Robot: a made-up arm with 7 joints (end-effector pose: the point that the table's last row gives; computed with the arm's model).
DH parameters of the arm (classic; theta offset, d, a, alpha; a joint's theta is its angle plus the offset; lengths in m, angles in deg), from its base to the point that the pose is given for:
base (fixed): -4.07 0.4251 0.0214 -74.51
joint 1: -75.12 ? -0.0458 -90
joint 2: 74 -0.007 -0.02 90
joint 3: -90 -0.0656 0.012 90
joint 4: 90 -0.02 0.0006 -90
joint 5: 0 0.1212 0.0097 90
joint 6: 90 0.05 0.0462 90
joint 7: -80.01 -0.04 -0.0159 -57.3
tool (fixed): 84.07 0.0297 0 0
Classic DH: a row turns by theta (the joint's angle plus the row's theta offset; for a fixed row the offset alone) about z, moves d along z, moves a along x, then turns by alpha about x.
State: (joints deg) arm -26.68 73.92 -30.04 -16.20 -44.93 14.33 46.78
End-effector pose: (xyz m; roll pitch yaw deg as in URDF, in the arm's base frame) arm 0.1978 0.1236 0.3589 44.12 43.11 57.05
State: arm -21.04 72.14 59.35 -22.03 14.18 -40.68 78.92
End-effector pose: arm 0.0318 0.0959 0.5507 -95.97 -58.51 116.29
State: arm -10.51 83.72 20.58 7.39 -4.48 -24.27 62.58
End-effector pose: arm 0.1515 0.1667 0.5059 0.75 -27.11 64.69
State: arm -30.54 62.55 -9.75 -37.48 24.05 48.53 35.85
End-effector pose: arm 0.1255 0.0788 0.4936 27.86 -15.28 69.62
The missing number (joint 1, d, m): 0.0613
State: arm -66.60 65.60 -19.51 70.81 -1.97 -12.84 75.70
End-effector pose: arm 0.1757 0.2600 0.4447 -3.25 0.54 109.35
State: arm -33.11 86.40 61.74 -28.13 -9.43 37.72 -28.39
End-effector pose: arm 0.0409 0.1219 0.5801 34.23 -9.99 51.43
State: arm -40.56 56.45 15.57 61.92 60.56 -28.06 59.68
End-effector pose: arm 0.2028 0.2265 0.4143 41.28 -27.77 79.48
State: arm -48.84 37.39 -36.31 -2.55 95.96 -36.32 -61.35
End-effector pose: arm 0.1677 -0.0572 0.3758 174.76 -14.86 2.56
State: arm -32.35 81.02 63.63 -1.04 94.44 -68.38 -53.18
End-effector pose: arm 0.1532 0.0920 0.5524 146.50 -55.86 67.93
